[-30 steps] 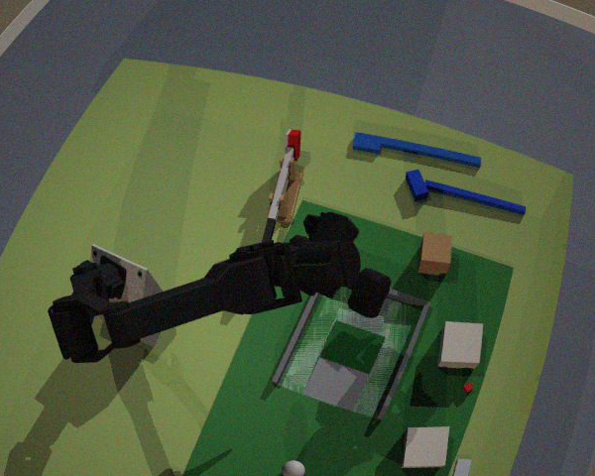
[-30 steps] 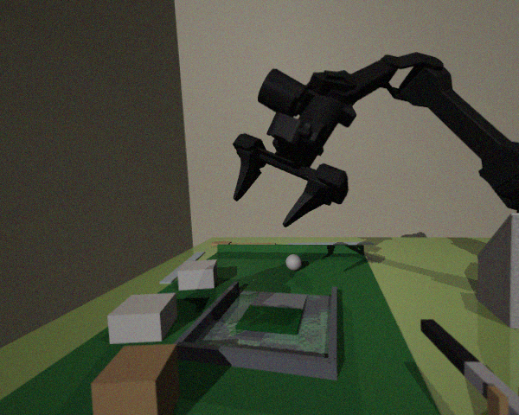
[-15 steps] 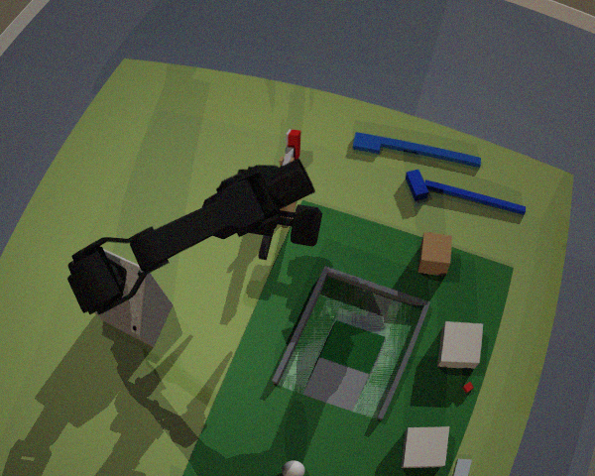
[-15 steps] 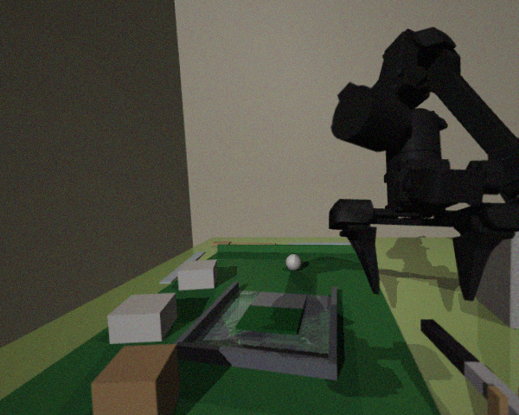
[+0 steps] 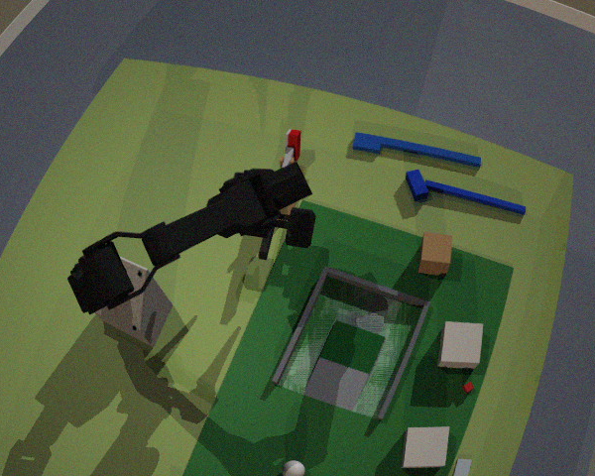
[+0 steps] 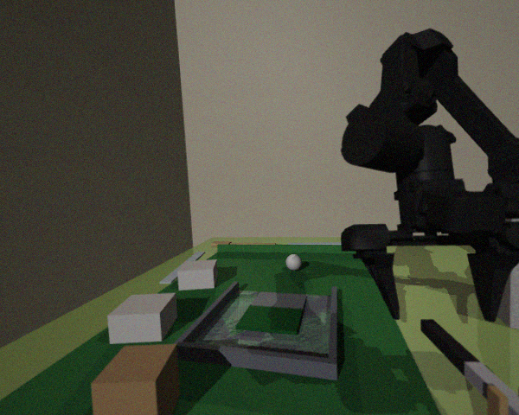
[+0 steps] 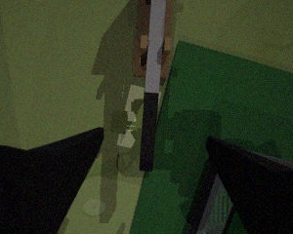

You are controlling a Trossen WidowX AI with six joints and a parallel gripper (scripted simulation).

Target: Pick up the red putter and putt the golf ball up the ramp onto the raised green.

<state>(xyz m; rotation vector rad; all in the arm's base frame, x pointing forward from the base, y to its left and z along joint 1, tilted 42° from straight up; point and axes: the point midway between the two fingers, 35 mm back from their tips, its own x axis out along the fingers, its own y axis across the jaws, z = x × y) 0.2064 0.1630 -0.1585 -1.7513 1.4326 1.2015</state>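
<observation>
Now: gripper tip 110 mm to the right of the red putter, 40 mm past it and 30 mm above it. From my gripper tip the other things lie so: white golf ball 390 mm to the right, 250 mm ahead, 60 mm below; then wooden stand 120 mm to the left, 50 mm below, 40 mm behind; then brown block 300 mm ahead, 120 mm to the left, 50 mm below.
</observation>
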